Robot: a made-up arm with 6 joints. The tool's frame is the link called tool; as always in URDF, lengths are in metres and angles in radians.
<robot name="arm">
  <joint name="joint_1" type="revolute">
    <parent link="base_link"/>
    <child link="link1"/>
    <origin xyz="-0.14 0.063 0.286" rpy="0 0 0"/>
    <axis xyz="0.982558 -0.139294 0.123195"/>
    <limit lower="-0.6" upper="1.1"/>
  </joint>
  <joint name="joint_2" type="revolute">
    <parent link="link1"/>
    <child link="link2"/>
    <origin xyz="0.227 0.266 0.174" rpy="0 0 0"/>
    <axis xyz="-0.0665 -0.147 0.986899"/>
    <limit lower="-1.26" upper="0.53"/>
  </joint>
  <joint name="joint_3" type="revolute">
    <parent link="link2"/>
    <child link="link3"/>
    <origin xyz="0.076 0.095 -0.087" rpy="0 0 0"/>
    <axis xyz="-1 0 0"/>
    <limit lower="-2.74" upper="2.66"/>
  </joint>
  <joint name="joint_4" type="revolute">
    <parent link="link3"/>
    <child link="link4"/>
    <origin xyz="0.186 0.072 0.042" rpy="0 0 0"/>
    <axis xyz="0 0 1"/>
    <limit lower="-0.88" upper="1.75"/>
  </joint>
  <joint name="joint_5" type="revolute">
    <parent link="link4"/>
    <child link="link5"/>
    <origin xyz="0.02 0.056 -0.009" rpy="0 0 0"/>
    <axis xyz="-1 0 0"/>
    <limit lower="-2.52" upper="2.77"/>
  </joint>
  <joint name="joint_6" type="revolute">
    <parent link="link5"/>
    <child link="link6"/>
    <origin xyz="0.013 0.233 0.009" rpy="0 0 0"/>
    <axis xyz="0 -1 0"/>
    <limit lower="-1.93" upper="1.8"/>
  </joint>
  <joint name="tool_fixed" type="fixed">
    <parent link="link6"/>
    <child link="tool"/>
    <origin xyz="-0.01 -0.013 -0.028" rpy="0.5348 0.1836 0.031"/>
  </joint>
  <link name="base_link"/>
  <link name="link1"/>
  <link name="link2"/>
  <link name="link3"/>
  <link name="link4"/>
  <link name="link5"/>
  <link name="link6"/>
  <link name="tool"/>
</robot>
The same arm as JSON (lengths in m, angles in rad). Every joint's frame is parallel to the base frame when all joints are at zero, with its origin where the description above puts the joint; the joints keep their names.
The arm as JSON. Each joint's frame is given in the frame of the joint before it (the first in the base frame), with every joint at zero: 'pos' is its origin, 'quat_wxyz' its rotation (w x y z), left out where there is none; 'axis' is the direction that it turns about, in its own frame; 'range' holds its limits. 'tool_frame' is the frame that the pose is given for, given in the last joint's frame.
{"length_unit": "m", "angle_unit": "rad", "joints": [{"joint": "joint_1", "pos": [-0.14, 0.063, 0.286], "axis": [0.982558, -0.139294, 0.123195], "range": [-0.6, 1.1]}, {"joint": "joint_2", "pos": [0.227, 0.266, 0.174], "axis": [-0.0665, -0.147, 0.986899], "range": [-1.26, 0.53]}, {"joint": "joint_3", "pos": [0.076, 0.095, -0.087], "axis": [-1.0, 0.0, 0.0], "range": [-2.74, 2.66]}, {"joint": "joint_4", "pos": [0.186, 0.072, 0.042], "axis": [0.0, 0.0, 1.0], "range": [-0.88, 1.75]}, {"joint": "joint_5", "pos": [0.02, 0.056, -0.009], "axis": [-1.0, 0.0, 0.0], "range": [-2.52, 2.77]}, {"joint": "joint_6", "pos": [0.013, 0.233, 0.009], "axis": [0.0, -1.0, 0.0], "range": [-1.93, 1.8]}], "tool_frame": {"pos": [-0.01, -0.013, -0.028], "quat_wxyz": [0.96066, 0.26171, 0.092481, -0.009333]}}
